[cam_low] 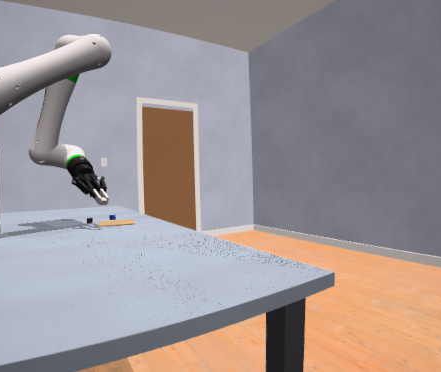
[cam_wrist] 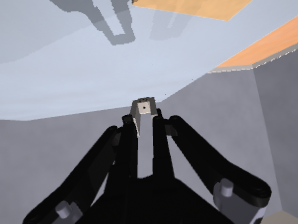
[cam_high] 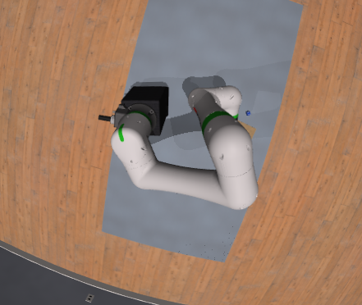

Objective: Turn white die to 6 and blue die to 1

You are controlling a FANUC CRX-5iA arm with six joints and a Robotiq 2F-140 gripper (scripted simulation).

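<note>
My gripper is now 110 mm to the right of the tan mat, 110 mm above it and 80 mm short of it. Also, from my hand: blue die 240 mm to the left, 110 mm below, 100 mm ahead; then black die 200 mm to the left, 110 mm below, 10 mm behind; then white die 20 mm to the right, 20 mm below.
</note>
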